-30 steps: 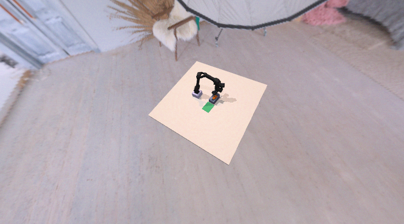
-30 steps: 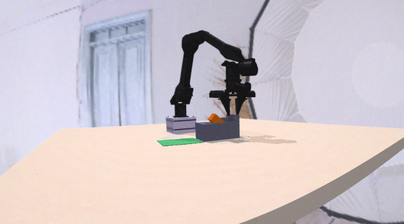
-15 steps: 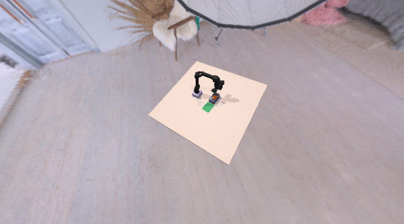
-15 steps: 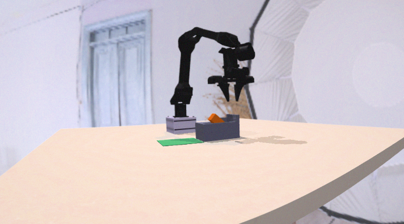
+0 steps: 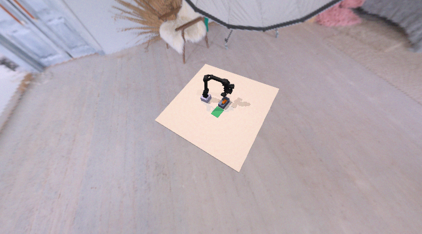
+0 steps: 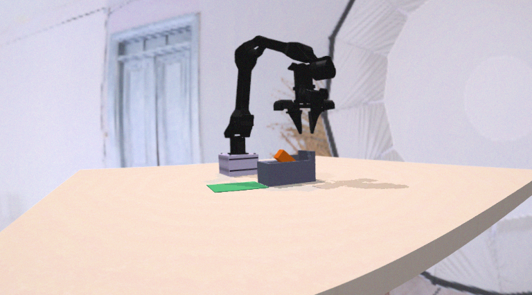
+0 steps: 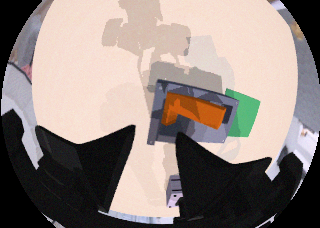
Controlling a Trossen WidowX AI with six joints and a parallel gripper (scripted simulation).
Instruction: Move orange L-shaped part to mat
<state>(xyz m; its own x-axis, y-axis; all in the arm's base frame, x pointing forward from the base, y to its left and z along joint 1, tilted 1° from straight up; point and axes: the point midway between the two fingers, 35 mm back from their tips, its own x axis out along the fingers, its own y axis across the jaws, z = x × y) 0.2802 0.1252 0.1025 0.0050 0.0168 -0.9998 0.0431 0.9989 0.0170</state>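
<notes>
Now: the orange L-shaped part 100 mm below my gripper tip, 40 mm to the right of it and 10 mm behind it. Round my gripper tip: green mat 220 mm to the right, 160 mm below, 20 mm behind.
</notes>
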